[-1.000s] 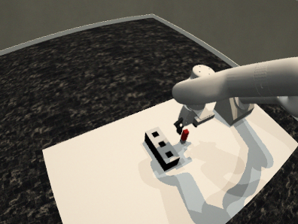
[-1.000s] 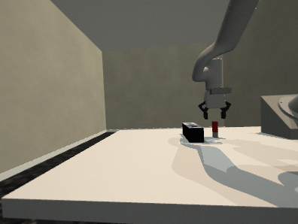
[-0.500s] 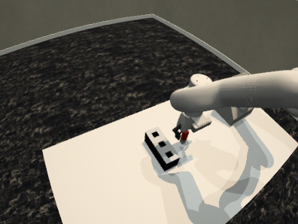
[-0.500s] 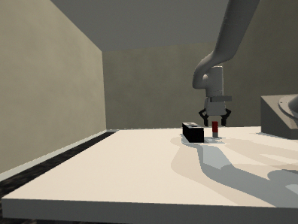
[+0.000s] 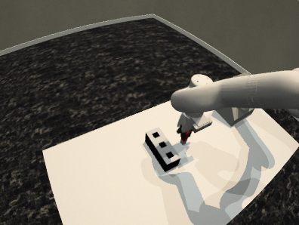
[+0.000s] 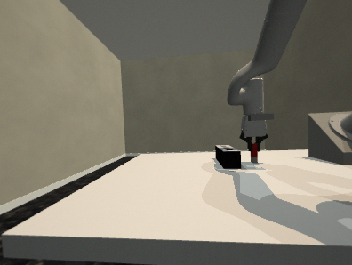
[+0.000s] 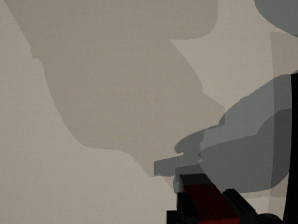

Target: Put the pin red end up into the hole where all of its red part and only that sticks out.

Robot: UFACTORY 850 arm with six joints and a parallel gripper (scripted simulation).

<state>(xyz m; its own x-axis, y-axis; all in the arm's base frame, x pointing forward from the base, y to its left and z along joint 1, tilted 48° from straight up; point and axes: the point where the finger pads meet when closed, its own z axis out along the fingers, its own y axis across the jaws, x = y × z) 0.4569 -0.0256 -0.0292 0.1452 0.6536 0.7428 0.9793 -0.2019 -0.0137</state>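
Now: the pin 1 cm below my hand. From my hand the other things lie so: black block: 13 cm ahead, 3 cm below, 2 cm to the right.
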